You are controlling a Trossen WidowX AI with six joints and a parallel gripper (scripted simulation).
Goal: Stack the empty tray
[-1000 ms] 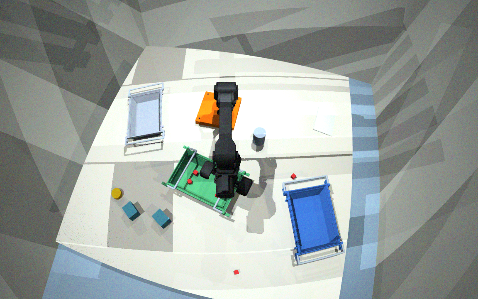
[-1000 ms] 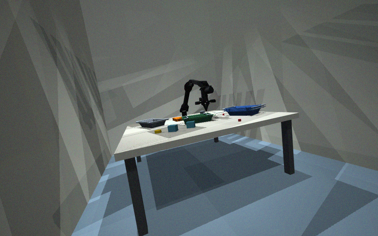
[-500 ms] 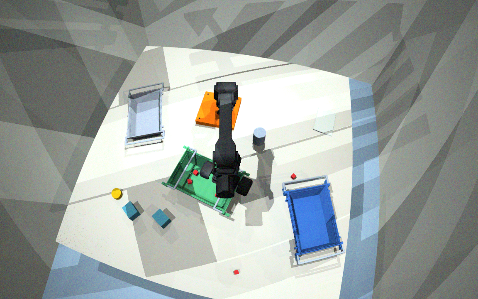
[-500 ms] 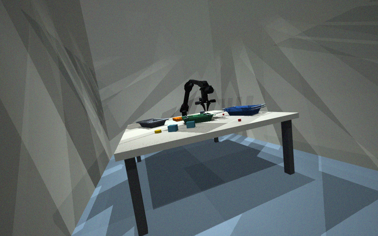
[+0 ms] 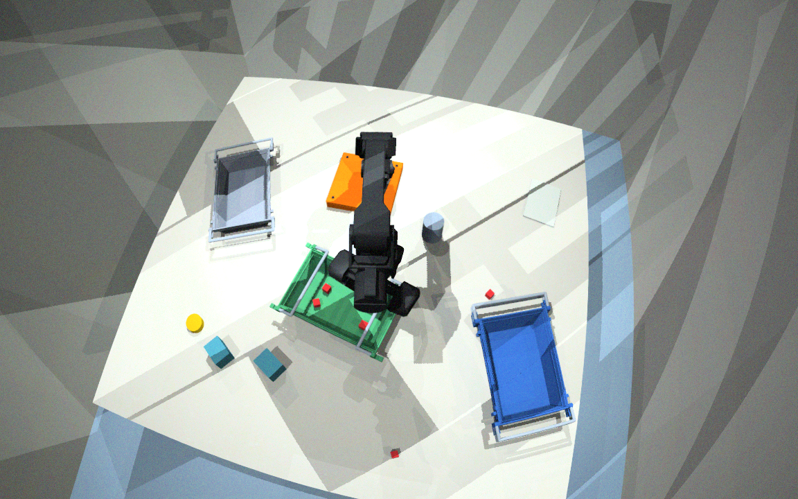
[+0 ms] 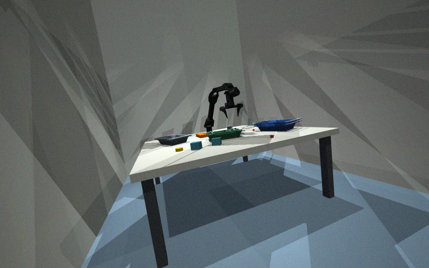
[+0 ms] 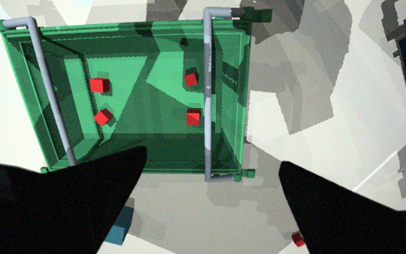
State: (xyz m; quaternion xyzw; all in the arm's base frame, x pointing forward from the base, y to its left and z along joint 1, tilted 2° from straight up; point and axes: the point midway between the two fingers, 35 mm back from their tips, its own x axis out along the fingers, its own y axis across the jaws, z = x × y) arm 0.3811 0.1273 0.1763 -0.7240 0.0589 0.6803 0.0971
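Right now the grey tray is 500 mm to the right of my gripper tip, 240 mm behind it and 120 mm below it. Also, from my gripper tip: white sheet: 510 mm behind, 350 mm to the left, 160 mm below; pale cylinder: 290 mm behind, 120 mm below, 60 mm to the left; yellow disc: 460 mm to the right, 180 mm ahead, 150 mm below.
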